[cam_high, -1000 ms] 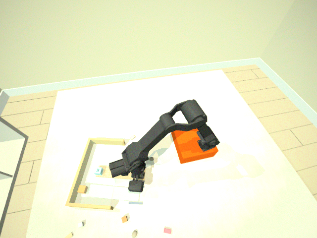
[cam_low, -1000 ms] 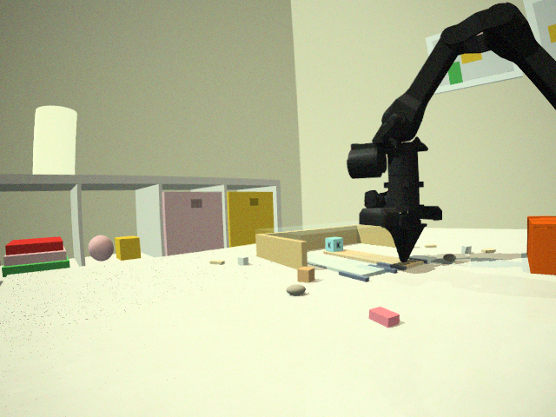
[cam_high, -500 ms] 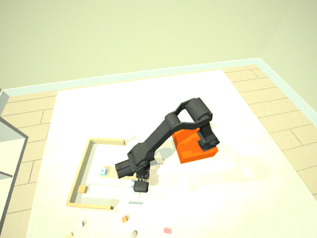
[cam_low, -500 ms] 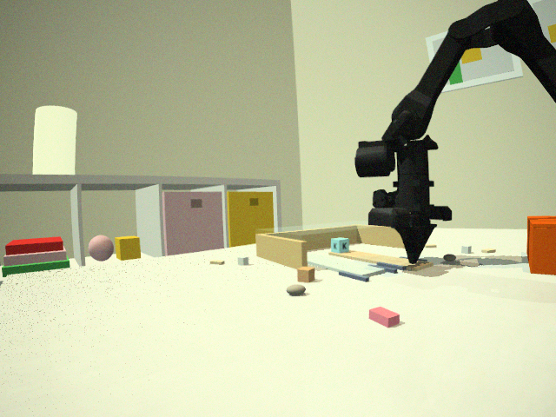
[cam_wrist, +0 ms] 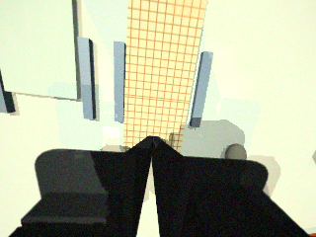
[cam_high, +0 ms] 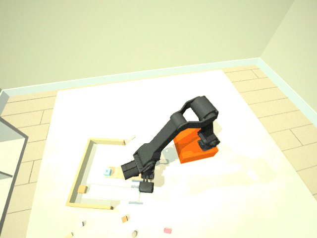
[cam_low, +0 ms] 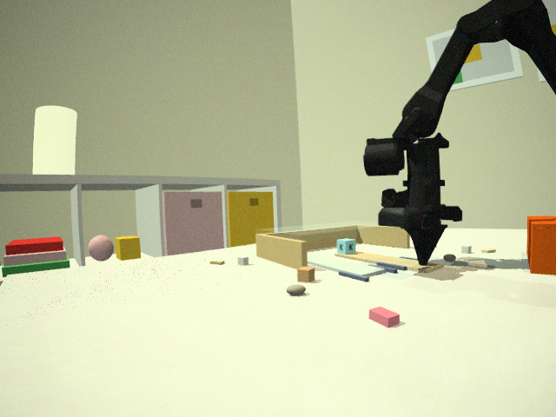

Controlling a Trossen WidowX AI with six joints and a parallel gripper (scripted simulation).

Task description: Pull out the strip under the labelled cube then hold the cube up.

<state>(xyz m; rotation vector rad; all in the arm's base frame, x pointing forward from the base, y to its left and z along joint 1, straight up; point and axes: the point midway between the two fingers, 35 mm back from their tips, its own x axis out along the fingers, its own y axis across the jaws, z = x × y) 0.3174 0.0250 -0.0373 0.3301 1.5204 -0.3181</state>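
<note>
The cube lies 18 cm ahead of my gripper tip, 8 cm to the right of it and 2 cm above it.
</note>
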